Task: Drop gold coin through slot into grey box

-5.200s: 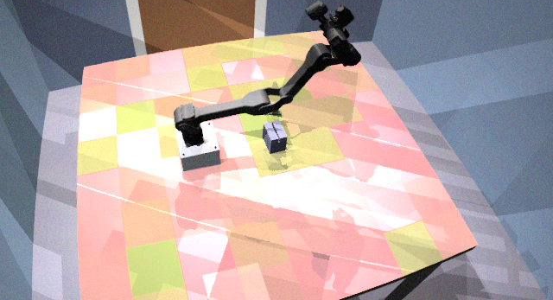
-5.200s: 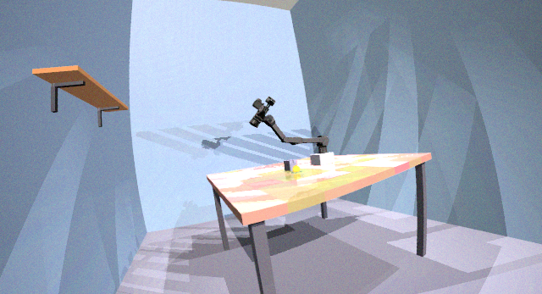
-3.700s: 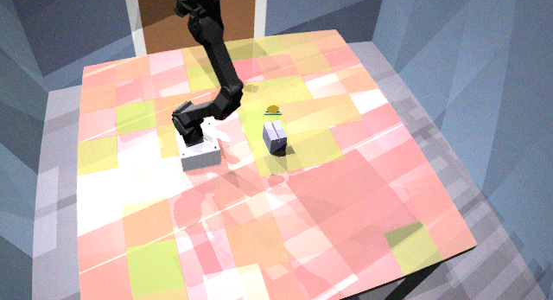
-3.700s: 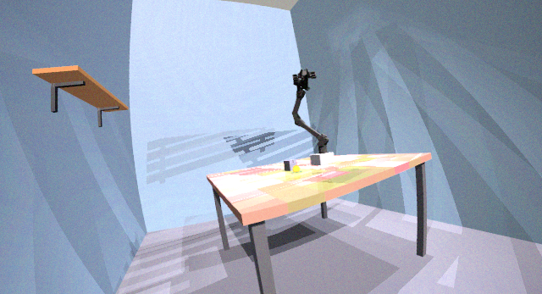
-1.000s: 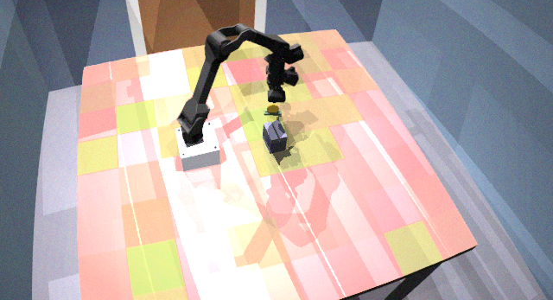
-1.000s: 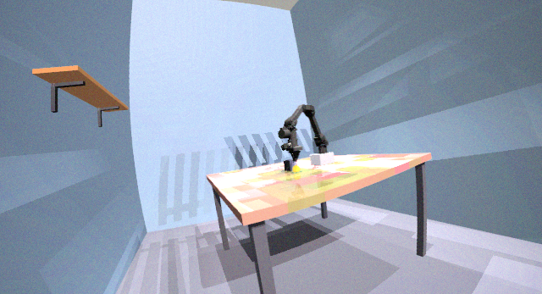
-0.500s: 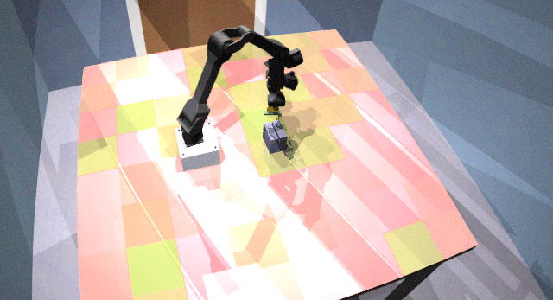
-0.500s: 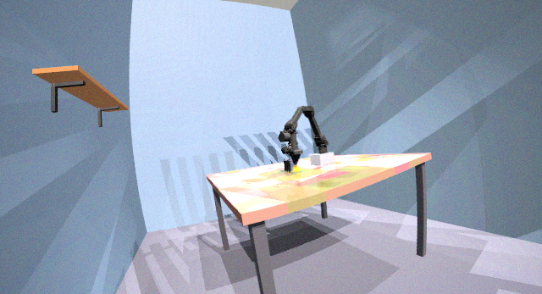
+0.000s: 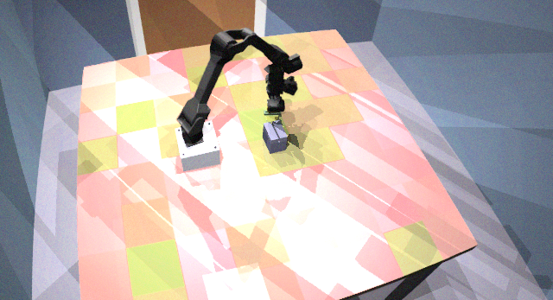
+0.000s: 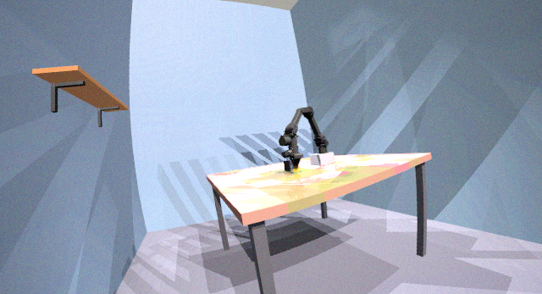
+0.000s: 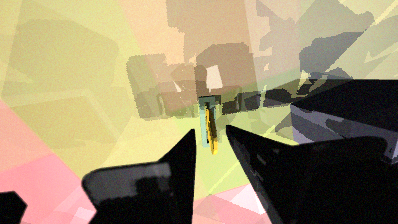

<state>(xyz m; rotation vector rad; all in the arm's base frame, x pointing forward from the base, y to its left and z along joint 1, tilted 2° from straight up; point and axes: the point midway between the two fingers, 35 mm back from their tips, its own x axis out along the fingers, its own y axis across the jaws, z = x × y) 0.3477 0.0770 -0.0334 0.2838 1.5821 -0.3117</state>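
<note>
Now: gripper tip right at the thin gold coin.
</note>
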